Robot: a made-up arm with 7 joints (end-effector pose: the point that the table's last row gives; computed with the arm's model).
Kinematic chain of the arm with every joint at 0, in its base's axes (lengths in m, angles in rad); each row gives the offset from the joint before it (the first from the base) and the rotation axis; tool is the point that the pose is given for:
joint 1: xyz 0 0 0.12 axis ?
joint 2: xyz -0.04 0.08 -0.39 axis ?
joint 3: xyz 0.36 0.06 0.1 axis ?
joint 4: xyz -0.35 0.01 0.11 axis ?
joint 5: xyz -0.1 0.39 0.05 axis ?
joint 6: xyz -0.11 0 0.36 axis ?
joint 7: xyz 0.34 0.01 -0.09 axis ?
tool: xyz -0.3 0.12 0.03
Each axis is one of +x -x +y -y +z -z.
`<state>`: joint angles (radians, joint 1 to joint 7).
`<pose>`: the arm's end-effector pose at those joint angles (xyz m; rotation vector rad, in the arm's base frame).
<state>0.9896 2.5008 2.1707 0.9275 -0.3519 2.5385 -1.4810</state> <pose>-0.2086 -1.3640 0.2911 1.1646 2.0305 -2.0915</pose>
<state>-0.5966 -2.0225 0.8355 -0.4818 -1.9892 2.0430 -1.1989</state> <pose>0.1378 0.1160 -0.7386 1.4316 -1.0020 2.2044</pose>
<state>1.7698 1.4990 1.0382 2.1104 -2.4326 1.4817 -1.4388</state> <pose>0.3025 -0.4103 0.9854 -0.2871 1.7981 0.5623</pose>
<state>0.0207 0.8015 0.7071 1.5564 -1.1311 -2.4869 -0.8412</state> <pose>-0.4698 -0.5489 -0.0678 1.6846 0.3255 -1.4417</pose>
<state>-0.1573 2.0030 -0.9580 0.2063 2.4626 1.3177 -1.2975</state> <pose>-0.4049 0.3923 -0.3936 0.7852 0.0048 0.5226</pose>
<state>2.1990 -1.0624 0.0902 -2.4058 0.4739 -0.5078 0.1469</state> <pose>-0.3287 0.0737 0.6906 0.3638 1.1183 1.1761</pose>
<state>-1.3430 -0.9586 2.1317 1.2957 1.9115 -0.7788 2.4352</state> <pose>0.8016 0.2699 -0.2595 -0.1211 -2.4183 0.6108</pose>
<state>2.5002 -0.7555 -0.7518 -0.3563 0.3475 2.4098 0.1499</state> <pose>-0.3263 -0.3361 -0.3215 -0.0797 -2.1538 -1.3005</pose>
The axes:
joint 1: -x
joint 2: +y
joint 3: +z
joint 4: -x
joint 5: +y
joint 6: -z
joint 7: -y

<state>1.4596 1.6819 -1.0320 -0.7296 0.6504 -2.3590 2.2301</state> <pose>0.8832 -0.4805 -0.9563 0.0714 -1.5792 -0.0023</pose>
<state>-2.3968 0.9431 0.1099 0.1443 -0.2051 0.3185 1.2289</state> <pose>0.1315 -0.2440 0.6895 2.1170 -0.2245 -0.5879</pose>
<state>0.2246 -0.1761 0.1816 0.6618 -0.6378 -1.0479 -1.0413</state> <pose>-0.6879 0.6451 -0.3933 -1.7369 0.4293 0.5648</pose>
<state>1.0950 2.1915 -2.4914 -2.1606 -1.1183 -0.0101 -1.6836</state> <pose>-0.0989 -0.3642 -1.4590 -1.2628 -0.6232 -0.9801</pose>
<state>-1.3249 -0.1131 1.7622 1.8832 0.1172 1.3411 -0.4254</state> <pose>0.0782 0.5482 -0.3121 0.8782 -1.3781 -0.8970</pose>
